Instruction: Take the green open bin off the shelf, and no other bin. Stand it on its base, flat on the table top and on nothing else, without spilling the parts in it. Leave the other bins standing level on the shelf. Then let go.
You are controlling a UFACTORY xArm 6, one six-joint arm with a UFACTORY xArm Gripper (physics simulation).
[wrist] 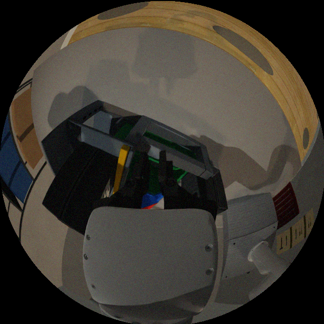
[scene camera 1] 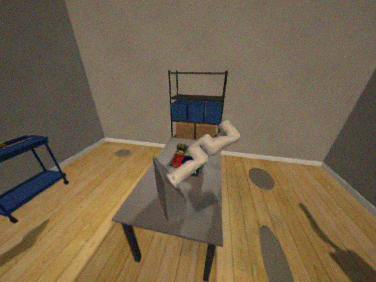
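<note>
In the wrist view the green bin shows as dark green walls with a brighter edge, beyond and between my fingers and partly behind the grey bars of the shelf. My gripper is open by a narrow gap, with nothing between its fingertips, which are over the green bin area. The fingers hide part of the bin; its parts cannot be made out. A yellow strip stands left of the fingers. Blue and red surfaces show below them. In the scene view the arm hides the gripper and much of the shelf.
An upright grey panel stands on the table beside the arm. Red and blue pieces show behind the arm. A rack with blue bins and brown boxes stands at the back. A blue cart is at left.
</note>
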